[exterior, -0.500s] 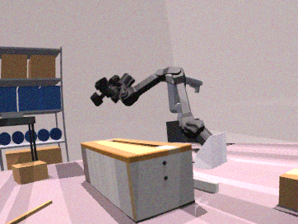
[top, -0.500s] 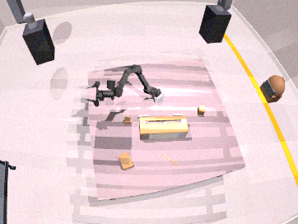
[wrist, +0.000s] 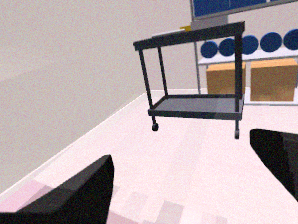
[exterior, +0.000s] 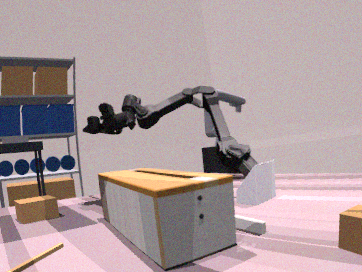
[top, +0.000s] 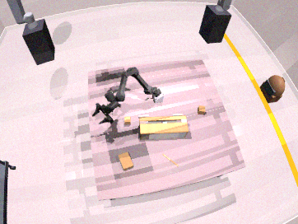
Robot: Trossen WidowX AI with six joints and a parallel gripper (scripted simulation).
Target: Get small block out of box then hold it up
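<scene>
Now: gripper tip 52 cm to the right of the box, 21 cm above it and 7 cm short of it. Also, from my gripper tip: block 53 cm to the left, 19 cm below, 9 cm ahead; then flat tan piece 29 cm ahead, 25 cm below, 14 cm to the left; then thin stick 49 cm to the left, 37 cm ahead, 27 cm below.
</scene>
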